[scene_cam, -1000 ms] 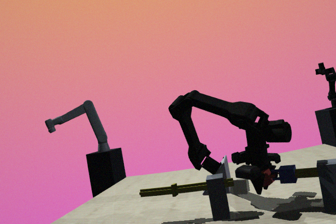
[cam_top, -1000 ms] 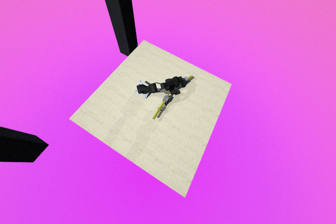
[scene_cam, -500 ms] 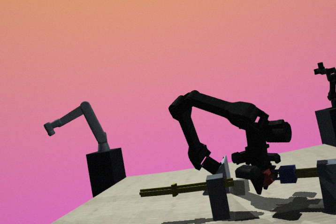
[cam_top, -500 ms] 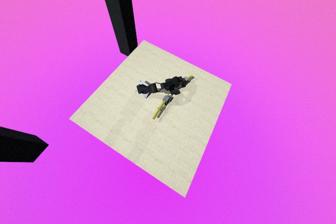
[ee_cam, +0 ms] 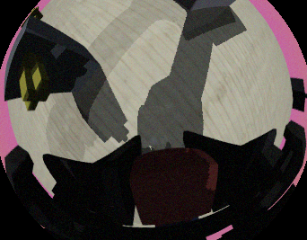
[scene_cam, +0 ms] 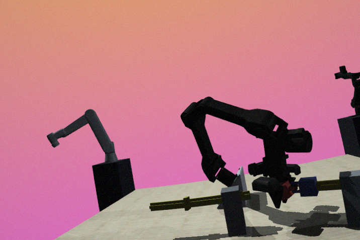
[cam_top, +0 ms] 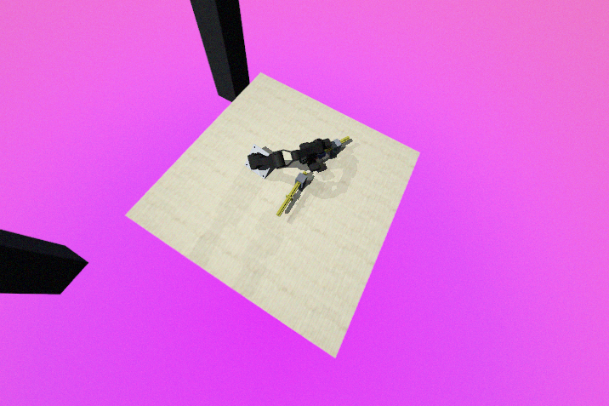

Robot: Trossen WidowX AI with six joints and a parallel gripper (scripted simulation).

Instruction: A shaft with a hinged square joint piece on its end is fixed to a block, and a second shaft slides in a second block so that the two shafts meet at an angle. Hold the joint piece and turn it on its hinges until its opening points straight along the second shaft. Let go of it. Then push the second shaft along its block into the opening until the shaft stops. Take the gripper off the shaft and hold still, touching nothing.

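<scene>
My gripper tip is 50 mm below the red square joint piece, 20 mm to the right of it and 10 mm short of it.
</scene>
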